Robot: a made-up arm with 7 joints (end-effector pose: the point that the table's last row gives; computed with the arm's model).
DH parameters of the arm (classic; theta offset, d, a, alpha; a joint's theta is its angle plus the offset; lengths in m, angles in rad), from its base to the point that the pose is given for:
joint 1: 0 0.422 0 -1.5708
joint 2: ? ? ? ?
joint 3: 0 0.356 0.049 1.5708
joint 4: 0 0 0.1 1.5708
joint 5: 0 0.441 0 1.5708
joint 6: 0 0 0.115 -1.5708
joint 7: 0 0.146 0 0
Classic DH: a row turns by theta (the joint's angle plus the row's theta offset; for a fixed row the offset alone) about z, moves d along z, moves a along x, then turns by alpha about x.
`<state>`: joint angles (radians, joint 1 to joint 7).
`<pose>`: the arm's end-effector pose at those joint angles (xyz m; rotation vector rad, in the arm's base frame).
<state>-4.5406 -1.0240 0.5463 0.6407 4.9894 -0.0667 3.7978</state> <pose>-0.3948 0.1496 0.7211 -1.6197 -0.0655 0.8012</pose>
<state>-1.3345 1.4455 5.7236 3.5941 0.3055 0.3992 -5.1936</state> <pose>0.3590 -0.7409 0.8339 1.0378 -1.5967 2.1057</pose>
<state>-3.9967 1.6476 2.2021 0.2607 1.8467 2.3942 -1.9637</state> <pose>-0.1180 -0.0747 0.7411 0.2240 -1.5226 -2.5232</pose>
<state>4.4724 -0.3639 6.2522 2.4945 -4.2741 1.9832 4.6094</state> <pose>0.1780 0.0690 1.2916 1.3955 1.5443 1.3268</pose>
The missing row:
joint 2: 0 0 0 1.5708
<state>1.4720 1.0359 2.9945 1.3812 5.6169 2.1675 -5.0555</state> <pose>-0.1879 -0.0242 0.9364 -0.3934 -2.6943 0.1408</pose>
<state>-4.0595 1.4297 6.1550 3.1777 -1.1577 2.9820 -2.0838</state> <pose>-0.3026 0.5986 0.5393 -0.0096 1.9268 -1.0655</pose>
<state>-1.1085 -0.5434 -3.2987 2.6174 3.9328 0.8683 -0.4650</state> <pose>-0.2558 0.6601 1.1161 0.0359 0.6970 1.8238</pose>
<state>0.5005 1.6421 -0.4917 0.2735 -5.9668 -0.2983 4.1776</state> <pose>0.0045 -0.2782 0.0712 -1.2207 -2.1047 1.6405</pose>
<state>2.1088 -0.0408 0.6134 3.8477 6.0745 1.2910 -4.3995</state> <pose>0.3277 -0.1422 1.2212 -0.6076 -0.0860 1.3039</pose>
